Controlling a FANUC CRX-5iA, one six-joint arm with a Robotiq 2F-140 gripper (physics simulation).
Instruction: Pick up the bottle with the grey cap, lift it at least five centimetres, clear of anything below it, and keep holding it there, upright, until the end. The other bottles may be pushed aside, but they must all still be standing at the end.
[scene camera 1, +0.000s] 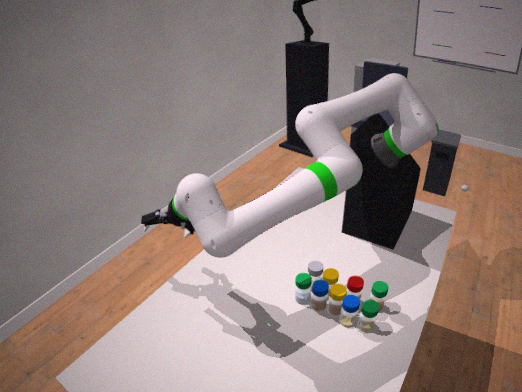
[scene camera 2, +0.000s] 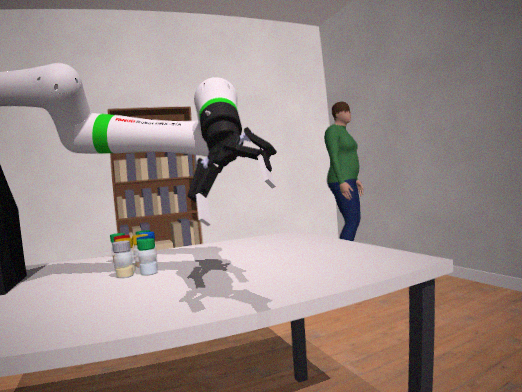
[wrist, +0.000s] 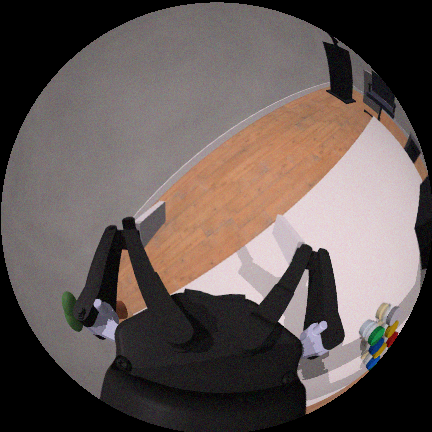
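Seen in the pictures: gripper, fingertip midpoint: (scene camera 1: 165, 230) (scene camera 2: 236, 203) (wrist: 219, 217); arm's base, origin of the base link: (scene camera 1: 383, 151).
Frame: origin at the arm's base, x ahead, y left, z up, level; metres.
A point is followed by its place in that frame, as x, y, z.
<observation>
The bottle with the grey cap (scene camera 1: 315, 269) {0.490, 0.017, -0.254} (scene camera 2: 122, 258) {0.478, -0.018, -0.299} (wrist: 393, 314) stands upright on the white table (scene camera 1: 150, 345) {1.032, -0.232, -0.359} (scene camera 2: 325, 270) {1.018, -0.222, -0.359} (wrist: 345, 200) {0.470, -0.385, -0.359}, at a corner of a tight group of bottles. A green-capped bottle (scene camera 1: 303, 288) {0.571, 0.028, -0.273} (scene camera 2: 147, 256) {0.552, -0.016, -0.301} (wrist: 376, 335) and a yellow-capped bottle (scene camera 1: 330, 276) {0.487, 0.077, -0.254} (wrist: 392, 328) stand close beside it. In scene camera 1, its lower part is partly hidden by the bottles in front. My gripper (scene camera 1: 165, 226) {0.760, -0.436, -0.148} (scene camera 2: 237, 201) {0.760, -0.436, -0.148} (wrist: 219, 217) {0.760, -0.436, -0.148} is open and empty, high up and well off to the side of the bottles, with its fingers tilted away from them.
Blue-capped (scene camera 1: 320, 294) {0.563, 0.090, -0.268}, second yellow-capped (scene camera 1: 338, 298) {0.543, 0.147, -0.266}, red-capped (scene camera 1: 355, 286) {0.476, 0.169, -0.254}, second blue-capped (scene camera 1: 350, 310) {0.562, 0.204, -0.268} and two more green-capped bottles (scene camera 1: 379, 294) {0.451, 0.248, -0.264} (scene camera 1: 369, 315) {0.546, 0.264, -0.266} stand upright. The arm's black pedestal (scene camera 1: 375, 210) {0.123, 0.050, -0.197} is behind them. A person (scene camera 2: 344, 150) stands beyond the table.
</observation>
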